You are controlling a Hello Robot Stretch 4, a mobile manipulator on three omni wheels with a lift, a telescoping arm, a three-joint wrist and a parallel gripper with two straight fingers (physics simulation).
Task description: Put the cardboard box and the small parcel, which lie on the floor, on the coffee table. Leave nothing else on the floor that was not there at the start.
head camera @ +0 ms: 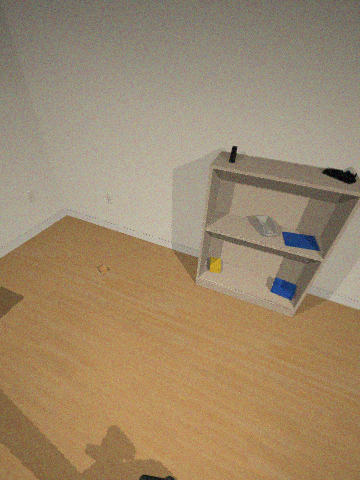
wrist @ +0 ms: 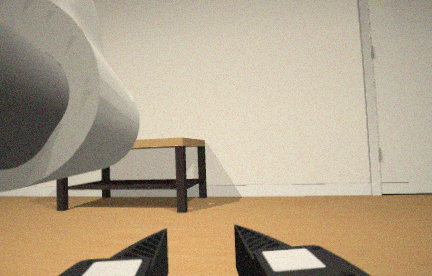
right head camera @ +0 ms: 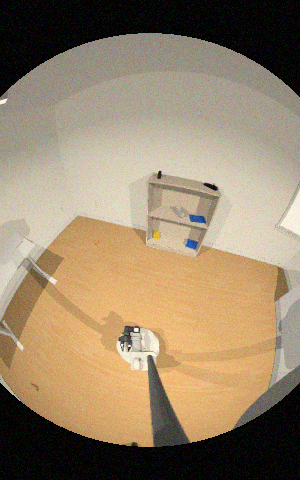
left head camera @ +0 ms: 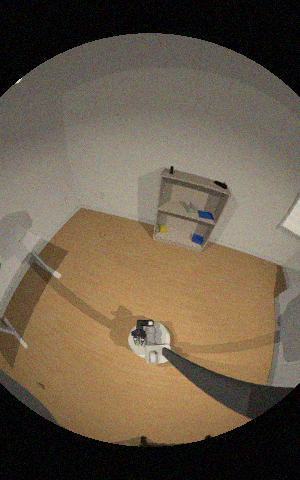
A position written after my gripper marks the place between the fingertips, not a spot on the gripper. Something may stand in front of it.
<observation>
I see my gripper [wrist: 201, 247] and a coffee table [wrist: 181, 183].
</observation>
